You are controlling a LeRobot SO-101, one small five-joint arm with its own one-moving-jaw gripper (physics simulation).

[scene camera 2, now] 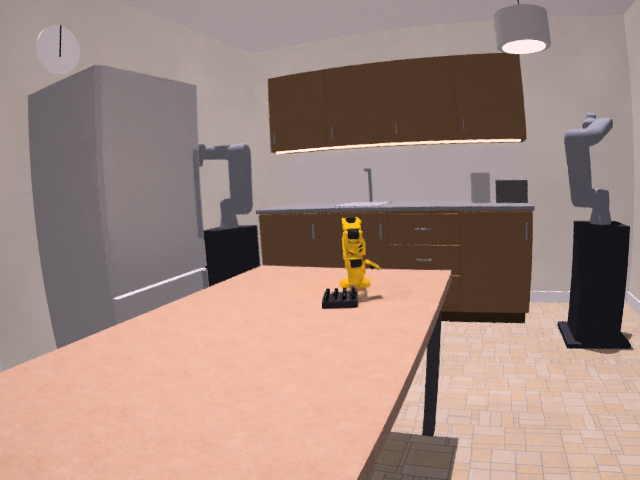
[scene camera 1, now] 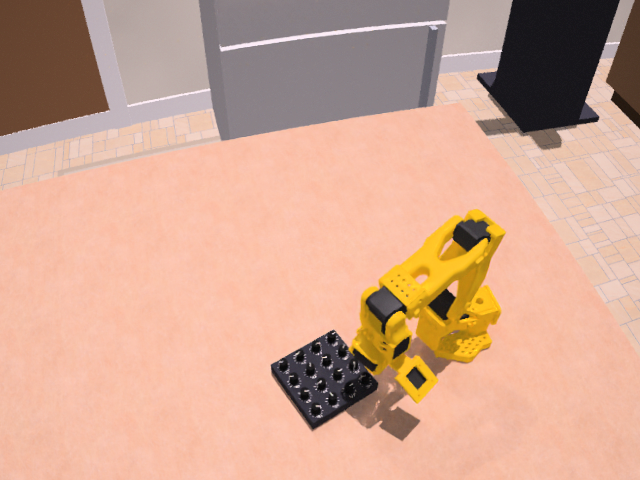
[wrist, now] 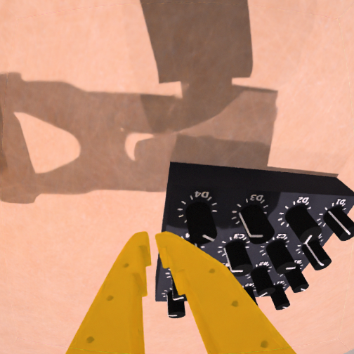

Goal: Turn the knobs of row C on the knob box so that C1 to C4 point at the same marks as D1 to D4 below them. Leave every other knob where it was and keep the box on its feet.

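Pixels of known places: hand at its tool point: point(scene camera 2: 354, 283) point(scene camera 1: 381, 367); arm's base at its link origin: point(scene camera 1: 442, 335).
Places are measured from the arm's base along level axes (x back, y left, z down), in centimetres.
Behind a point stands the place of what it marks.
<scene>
The black knob box point(scene camera 1: 318, 396) @[x -21.0, y 5.3, z -2.3 cm] point(scene camera 2: 339, 303) @[x -24.5, y 3.8, z -1.6 cm] point(wrist: 250, 180) sits flat on the table. In the wrist view, D4 point(wrist: 201, 220), D3 point(wrist: 256, 222), D2 point(wrist: 301, 222) and D1 point(wrist: 339, 223) stand nearest the arm's shadow. Below them show C3 point(wrist: 238, 256), C2 point(wrist: 280, 255) and C1 point(wrist: 316, 254). The lines of C3 and D3 look alike, as do those of C1 and D1. C2's line lies flatter than D2's slanted one. C4 is hidden behind the right-hand jaw. My gripper point(wrist: 153, 236) is shut and empty, its tips at the box's column-4 edge. Scene camera 1 hides the tips.
The yellow arm point(scene camera 1: 429, 268) @[x -7.6, y 3.1, z -22.8 cm] point(scene camera 2: 354, 248) @[x -15.0, y 5.9, z -16.5 cm] stands at the box's row-D side, leaning over its column-4 corner. Rows A and B lie beyond row C, partly behind the jaws. The pinkish table point(scene camera 1: 206, 258) @[x -31.6, y -24.5, z 0.0 cm] point(scene camera 2: 232, 372) @[x -72.3, y -2.6, z 0.0 cm] carries both. A fridge point(scene camera 1: 320, 77) point(scene camera 2: 149, 180) stands beyond the table.
</scene>
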